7 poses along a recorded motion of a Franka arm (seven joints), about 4.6 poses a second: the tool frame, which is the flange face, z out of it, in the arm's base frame.
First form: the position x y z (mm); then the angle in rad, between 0 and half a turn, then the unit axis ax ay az.
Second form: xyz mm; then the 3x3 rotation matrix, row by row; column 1 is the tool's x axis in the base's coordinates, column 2 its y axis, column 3 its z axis. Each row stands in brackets. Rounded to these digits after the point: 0 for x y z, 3 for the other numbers.
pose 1, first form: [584 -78 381 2.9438 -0.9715 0.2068 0.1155]
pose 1, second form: [584 -78 381], [[0.889 -0.421 -0.182], [-0.375 -0.896 0.238], [-0.263 -0.144 -0.954]]
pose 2, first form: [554 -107 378 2.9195 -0.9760 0.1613 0.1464]
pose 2, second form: [554 -107 378], [[0.906 -0.343 -0.247], [-0.279 -0.924 0.262], [-0.318 -0.168 -0.933]]
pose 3, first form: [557 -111 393 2.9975 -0.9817 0.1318 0.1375]
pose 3, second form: [557 -111 393], [[0.928 -0.277 -0.250], [-0.238 -0.955 0.177], [-0.287 -0.105 -0.952]]
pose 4, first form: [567 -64 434 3.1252 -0.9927 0.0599 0.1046]
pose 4, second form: [567 -64 434], [[0.971 -0.121 -0.207], [-0.117 -0.993 0.029], [-0.209 -0.004 -0.978]]
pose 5, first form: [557 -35 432 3.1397 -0.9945 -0.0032 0.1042]
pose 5, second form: [557 -35 432], [[0.978 0.006 -0.207], [0.007 -1.000 0.001], [-0.207 -0.003 -0.978]]
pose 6, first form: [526 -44 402 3.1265 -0.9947 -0.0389 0.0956]
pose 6, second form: [526 -44 402], [[0.979 0.076 -0.191], [0.079 -0.997 0.008], [-0.190 -0.022 -0.982]]
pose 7, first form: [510 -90 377 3.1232 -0.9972 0.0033 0.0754]
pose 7, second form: [510 -90 377], [[0.989 -0.008 -0.150], [-0.005 -1.000 0.019], [-0.150 -0.018 -0.988]]
